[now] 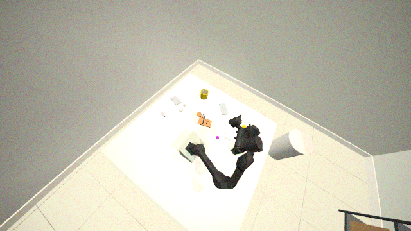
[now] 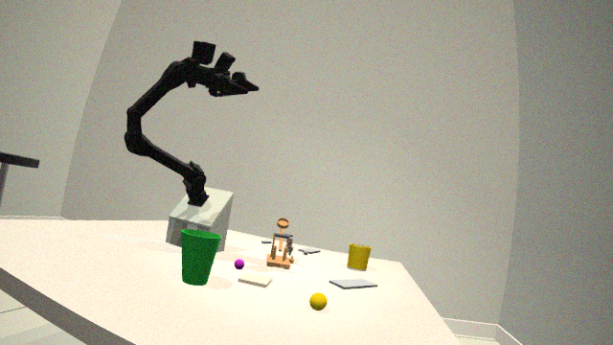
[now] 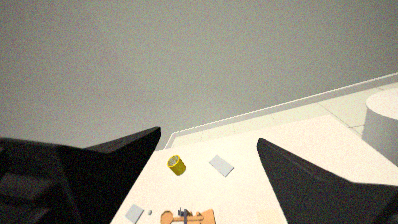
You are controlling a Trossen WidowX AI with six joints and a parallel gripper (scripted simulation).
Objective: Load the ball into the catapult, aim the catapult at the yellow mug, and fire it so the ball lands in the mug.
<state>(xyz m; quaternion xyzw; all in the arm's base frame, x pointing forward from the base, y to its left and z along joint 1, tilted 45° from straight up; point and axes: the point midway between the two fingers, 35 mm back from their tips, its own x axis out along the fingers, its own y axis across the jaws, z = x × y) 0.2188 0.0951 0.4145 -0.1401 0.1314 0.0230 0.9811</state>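
Right now the catapult is 9 cm ahead of my gripper tip, 31 cm to the left of it and 46 cm below it. From my gripper tip the other things lie so: green cup (13 cm to the right, 50 cm below); pale flat tile (11 cm ahead, 53 cm below); purple ball (2 cm ahead, 8 cm to the left, 52 cm below).
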